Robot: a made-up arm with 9 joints.
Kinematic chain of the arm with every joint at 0, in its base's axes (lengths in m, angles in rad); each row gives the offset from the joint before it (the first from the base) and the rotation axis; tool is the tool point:
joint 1: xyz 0 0 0.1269 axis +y
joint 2: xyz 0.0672 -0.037 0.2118 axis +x
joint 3: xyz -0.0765 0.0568 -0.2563 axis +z
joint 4: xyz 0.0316 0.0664 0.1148 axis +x
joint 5: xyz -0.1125 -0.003 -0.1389 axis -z
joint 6: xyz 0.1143 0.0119 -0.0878 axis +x
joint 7: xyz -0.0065 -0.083 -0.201 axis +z
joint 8: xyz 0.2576 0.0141 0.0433 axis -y
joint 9: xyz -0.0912 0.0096 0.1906 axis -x
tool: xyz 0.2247 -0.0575 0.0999
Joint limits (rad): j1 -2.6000..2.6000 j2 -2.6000..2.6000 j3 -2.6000..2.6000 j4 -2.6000..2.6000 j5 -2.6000..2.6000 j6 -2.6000..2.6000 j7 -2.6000..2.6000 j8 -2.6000..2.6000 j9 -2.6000..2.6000
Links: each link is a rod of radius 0.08 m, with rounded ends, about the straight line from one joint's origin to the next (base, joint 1, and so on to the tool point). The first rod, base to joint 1, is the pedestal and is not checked.
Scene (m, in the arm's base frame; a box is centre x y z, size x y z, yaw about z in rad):
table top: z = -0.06
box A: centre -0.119 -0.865 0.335 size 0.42 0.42 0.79 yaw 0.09
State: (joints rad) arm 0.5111 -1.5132 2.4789 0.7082 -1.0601 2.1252 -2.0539 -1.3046 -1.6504
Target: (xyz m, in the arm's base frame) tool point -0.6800 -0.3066 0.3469
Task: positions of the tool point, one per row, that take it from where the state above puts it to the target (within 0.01 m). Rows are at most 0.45 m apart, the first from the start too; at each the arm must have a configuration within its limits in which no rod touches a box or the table.
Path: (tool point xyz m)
1: 0.3296 -0.3892 0.8802
2: 0.0922 -0.2734 0.9242
3: -0.1284 -0.1485 0.8675
4: -0.4769 -0.2438 0.6952
5: -0.6800 -0.3066 0.3469

